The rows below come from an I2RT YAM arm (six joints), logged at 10 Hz.
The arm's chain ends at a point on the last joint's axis. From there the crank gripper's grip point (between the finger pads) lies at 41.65 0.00 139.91 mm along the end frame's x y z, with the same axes.
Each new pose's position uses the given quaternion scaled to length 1; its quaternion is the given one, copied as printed.
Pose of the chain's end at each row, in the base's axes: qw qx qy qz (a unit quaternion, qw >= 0); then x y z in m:
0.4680, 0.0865, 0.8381, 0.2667, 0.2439, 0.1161, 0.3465
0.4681, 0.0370, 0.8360, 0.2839, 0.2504, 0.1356, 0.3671
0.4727, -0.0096, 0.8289, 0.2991, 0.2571, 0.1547, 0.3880
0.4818, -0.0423, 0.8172, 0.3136, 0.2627, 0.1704, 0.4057
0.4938, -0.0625, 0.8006, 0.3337, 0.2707, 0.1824, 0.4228
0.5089, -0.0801, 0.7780, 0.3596, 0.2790, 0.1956, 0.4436
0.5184, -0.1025, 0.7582, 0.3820, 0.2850, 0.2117, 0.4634
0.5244, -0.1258, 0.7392, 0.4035, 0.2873, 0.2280, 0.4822
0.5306, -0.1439, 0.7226, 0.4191, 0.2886, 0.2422, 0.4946
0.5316, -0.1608, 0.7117, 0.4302, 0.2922, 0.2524, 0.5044
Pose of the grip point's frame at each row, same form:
0.4680, 0.0865, 0.8381, 0.2667, 0.3373, 0.1838, 0.2570
0.4681, 0.0370, 0.8360, 0.2839, 0.3396, 0.2108, 0.2793
0.4727, -0.0096, 0.8289, 0.2991, 0.3429, 0.2365, 0.3028
0.4818, -0.0423, 0.8172, 0.3136, 0.3470, 0.2575, 0.3244
0.4938, -0.0625, 0.8006, 0.3337, 0.3545, 0.2753, 0.3476
0.5089, -0.0801, 0.7780, 0.3596, 0.3622, 0.2953, 0.3770
0.5184, -0.1025, 0.7582, 0.3820, 0.3656, 0.3176, 0.4035
0.5244, -0.1258, 0.7392, 0.4035, 0.3641, 0.3398, 0.4283
0.5306, -0.1439, 0.7226, 0.4191, 0.3625, 0.3582, 0.4457
0.5316, -0.1608, 0.7117, 0.4302, 0.3627, 0.3715, 0.4581

